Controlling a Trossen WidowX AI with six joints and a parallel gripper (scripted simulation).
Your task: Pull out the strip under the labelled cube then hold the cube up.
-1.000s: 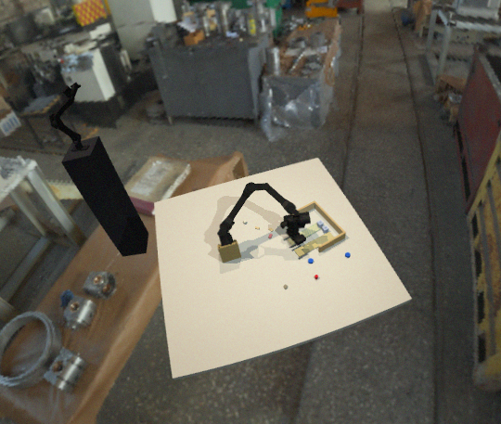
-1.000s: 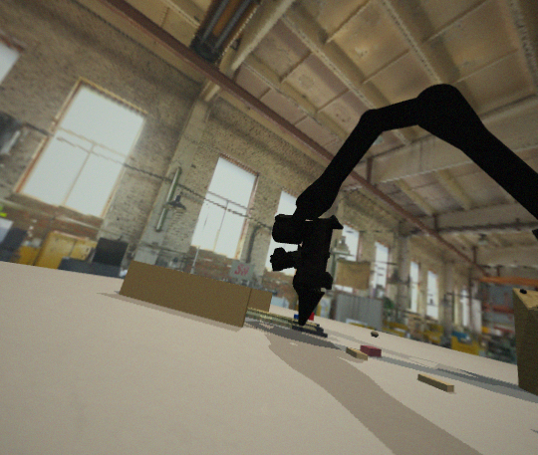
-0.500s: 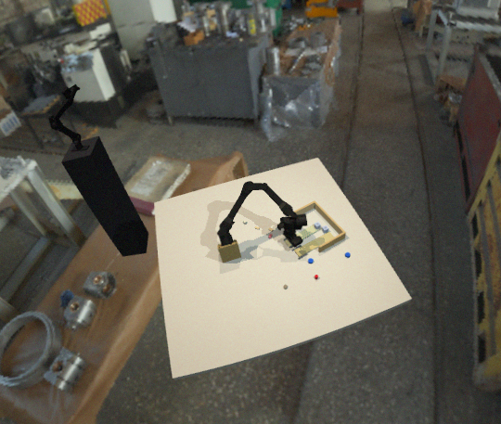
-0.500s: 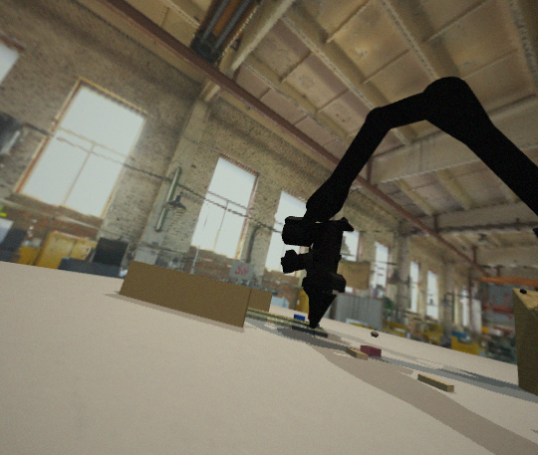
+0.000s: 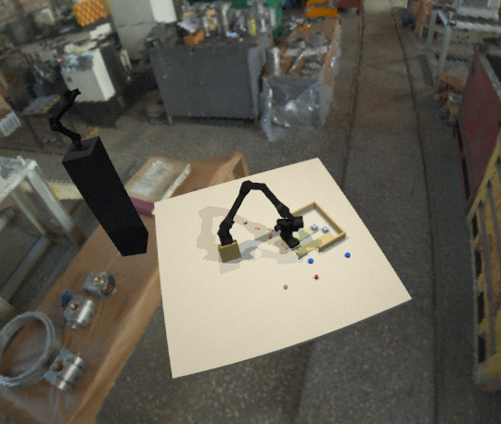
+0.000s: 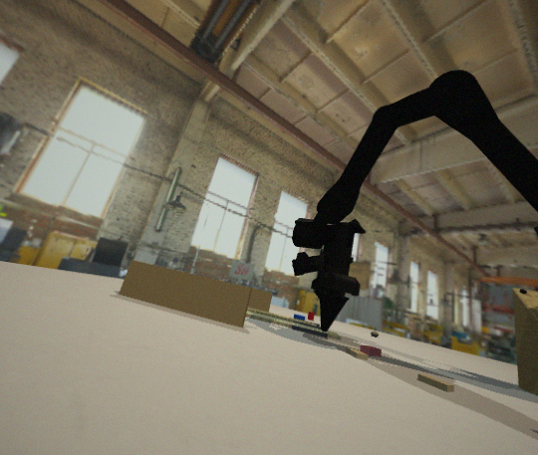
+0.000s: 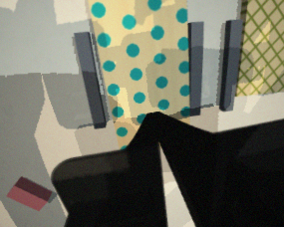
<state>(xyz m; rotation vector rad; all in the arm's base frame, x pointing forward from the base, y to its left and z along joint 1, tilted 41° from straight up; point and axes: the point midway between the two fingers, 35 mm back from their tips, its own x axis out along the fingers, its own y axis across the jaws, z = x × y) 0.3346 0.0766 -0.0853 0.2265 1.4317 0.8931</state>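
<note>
The strip lies 9 cm ahead of my gripper tip and 4 cm to the left of it. Round my gripper tip: grey piece 29 cm to the right, 7 cm behind.
</note>
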